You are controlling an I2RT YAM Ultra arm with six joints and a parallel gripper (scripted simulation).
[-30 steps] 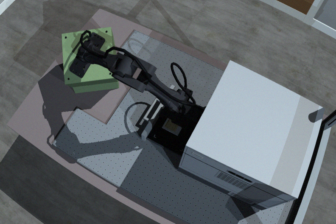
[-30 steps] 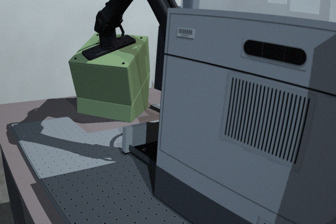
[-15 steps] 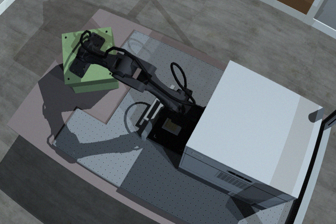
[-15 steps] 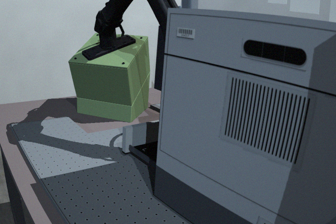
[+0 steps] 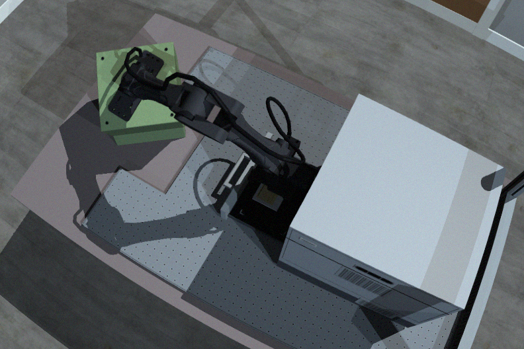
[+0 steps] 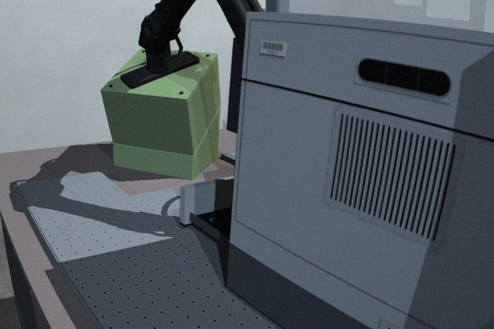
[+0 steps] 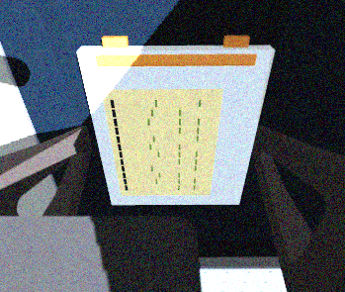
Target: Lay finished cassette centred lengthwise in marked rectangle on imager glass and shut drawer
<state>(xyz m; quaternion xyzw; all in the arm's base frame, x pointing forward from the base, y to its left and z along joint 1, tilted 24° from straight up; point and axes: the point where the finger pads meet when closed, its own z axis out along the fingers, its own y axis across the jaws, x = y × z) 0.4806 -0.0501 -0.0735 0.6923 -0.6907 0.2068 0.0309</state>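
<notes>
The cassette FINISHED is 10 mm below my hand. Round my hand: imager drawer (30 mm ahead).
</notes>
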